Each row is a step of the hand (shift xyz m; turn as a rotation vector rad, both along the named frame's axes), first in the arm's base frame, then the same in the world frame.
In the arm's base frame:
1: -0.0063 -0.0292 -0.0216 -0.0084 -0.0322 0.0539
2: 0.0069 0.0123 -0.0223 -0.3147 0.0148 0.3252
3: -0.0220 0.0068 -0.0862 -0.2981 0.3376 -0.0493
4: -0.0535 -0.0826 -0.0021 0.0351 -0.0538 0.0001
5: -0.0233 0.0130 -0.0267 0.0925 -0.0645 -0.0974
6: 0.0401 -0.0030 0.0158 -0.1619 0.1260 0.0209
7: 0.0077 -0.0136 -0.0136 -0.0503 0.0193 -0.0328
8: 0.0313 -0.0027 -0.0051 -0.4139 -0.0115 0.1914
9: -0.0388 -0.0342 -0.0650 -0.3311 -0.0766 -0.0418
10: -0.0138 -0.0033 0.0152 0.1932 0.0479 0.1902
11: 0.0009 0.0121 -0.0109 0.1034 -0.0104 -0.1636
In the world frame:
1: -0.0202 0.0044 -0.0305 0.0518 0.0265 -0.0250
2: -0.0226 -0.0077 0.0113 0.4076 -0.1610 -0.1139
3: -0.0744 -0.0464 -0.0163 0.0664 -0.4316 0.1208
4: 0.0099 0.0015 -0.0979 -0.0141 0.0567 -0.0267
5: -0.0173 -0.0333 -0.0046 -0.1251 0.0791 -0.0173
6: 0.0023 0.0379 0.0205 0.0779 -0.1895 0.0232
7: -0.0161 0.0094 -0.0090 -0.0142 -0.0598 -0.0143
8: -0.0148 0.0247 0.0136 0.3102 -0.2646 -0.2046
9: -0.0515 -0.0314 -0.0571 0.0594 -0.2327 -0.2440
10: 0.0185 -0.0047 -0.0082 0.1227 0.1828 0.1652
11: -0.0099 -0.0090 0.0093 -0.1880 0.0392 0.0259

